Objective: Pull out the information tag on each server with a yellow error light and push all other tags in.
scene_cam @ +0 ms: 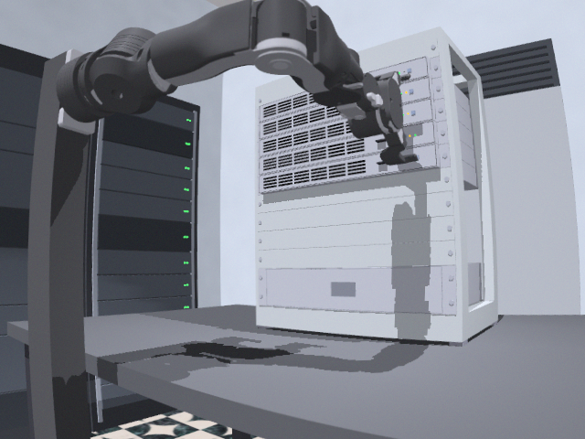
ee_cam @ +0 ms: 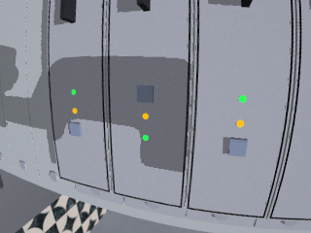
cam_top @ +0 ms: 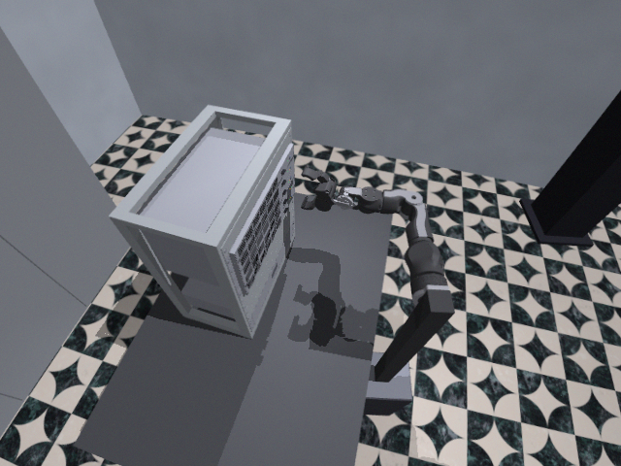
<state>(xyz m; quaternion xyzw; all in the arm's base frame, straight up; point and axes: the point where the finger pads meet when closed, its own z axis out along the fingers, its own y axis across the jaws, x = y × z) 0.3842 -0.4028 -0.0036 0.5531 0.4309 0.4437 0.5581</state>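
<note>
The grey-blue locate button is 40 mm ahead of my hand, 20 mm below it and 10 mm to the left of it.
</note>
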